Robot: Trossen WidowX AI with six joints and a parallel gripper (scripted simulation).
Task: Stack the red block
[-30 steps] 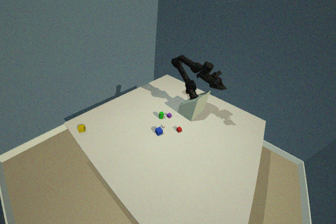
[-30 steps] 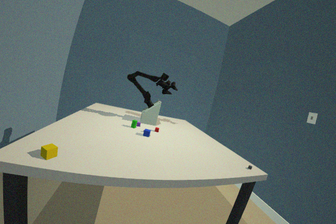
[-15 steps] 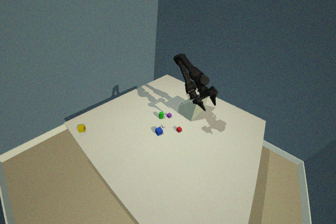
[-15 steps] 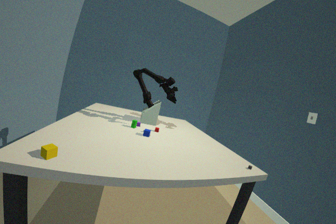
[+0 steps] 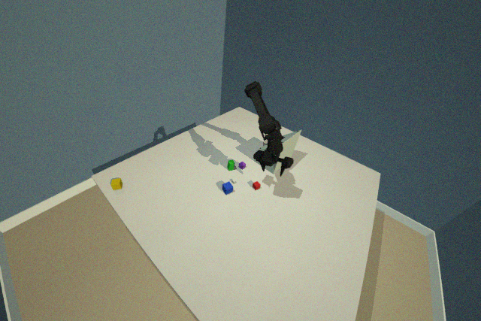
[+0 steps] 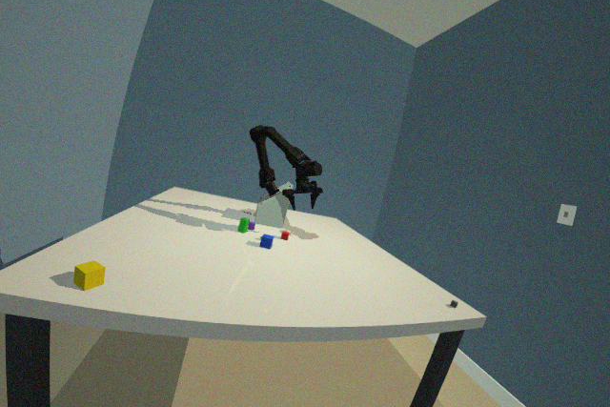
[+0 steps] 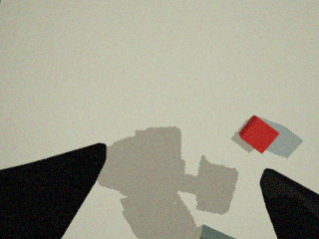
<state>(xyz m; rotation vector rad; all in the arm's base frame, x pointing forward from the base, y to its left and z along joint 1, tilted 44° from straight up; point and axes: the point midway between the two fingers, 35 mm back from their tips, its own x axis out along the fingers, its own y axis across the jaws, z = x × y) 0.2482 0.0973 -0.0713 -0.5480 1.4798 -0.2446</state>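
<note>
Right now my gripper tip is 10 mm short of the red block, 60 mm to the left of it and 140 mm above it. Also, from my gripper tip: purple block (40 mm behind, 220 mm to the right, 140 mm below); then yellow block (560 mm ahead, 550 mm to the right, 130 mm below); then blue block (150 mm ahead, 150 mm to the right, 130 mm below).
</note>
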